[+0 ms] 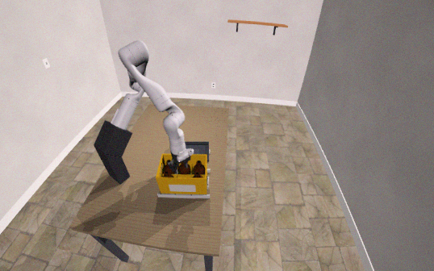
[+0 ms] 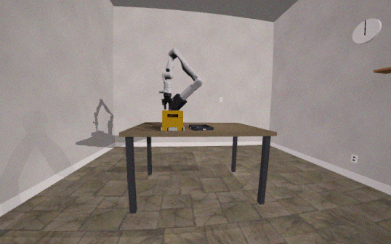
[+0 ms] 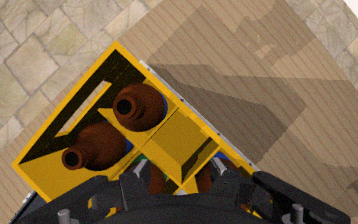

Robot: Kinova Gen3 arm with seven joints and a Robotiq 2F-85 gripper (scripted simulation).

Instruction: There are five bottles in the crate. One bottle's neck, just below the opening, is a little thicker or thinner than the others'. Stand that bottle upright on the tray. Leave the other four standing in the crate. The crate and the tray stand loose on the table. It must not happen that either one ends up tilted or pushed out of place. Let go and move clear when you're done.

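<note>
Right now my hand is 10 mm past the yellow crate, 40 mm to the right of it and 120 mm above it. Also, from my hand: dark grey tray (30 mm behind, 330 mm to the left, 190 mm below).
</note>
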